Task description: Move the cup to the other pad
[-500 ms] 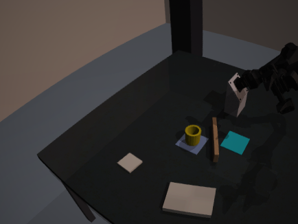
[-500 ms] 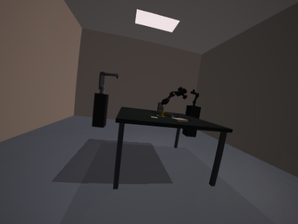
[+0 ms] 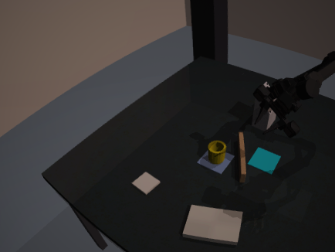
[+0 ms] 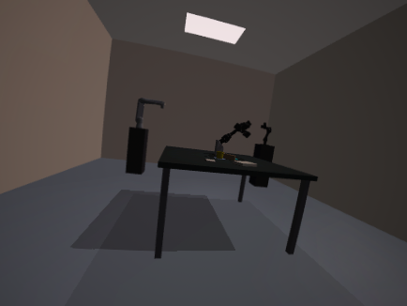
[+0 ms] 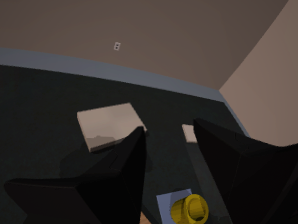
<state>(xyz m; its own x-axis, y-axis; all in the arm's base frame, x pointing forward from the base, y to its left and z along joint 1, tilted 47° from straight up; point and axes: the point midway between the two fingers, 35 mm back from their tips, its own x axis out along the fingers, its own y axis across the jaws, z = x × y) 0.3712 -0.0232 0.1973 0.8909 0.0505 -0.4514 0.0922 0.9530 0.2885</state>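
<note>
Now: gripper tip 6 cm past the yellow cup, 18 cm to the left of it and 25 cm above it. The rest, counted from my gripper tip: teal pad (17 cm behind, 1 cm to the right, 30 cm below); then blue marble (5 cm behind, 19 cm to the right, 27 cm below); then wooden bar (11 cm behind, 9 cm to the right, 27 cm below).
</note>
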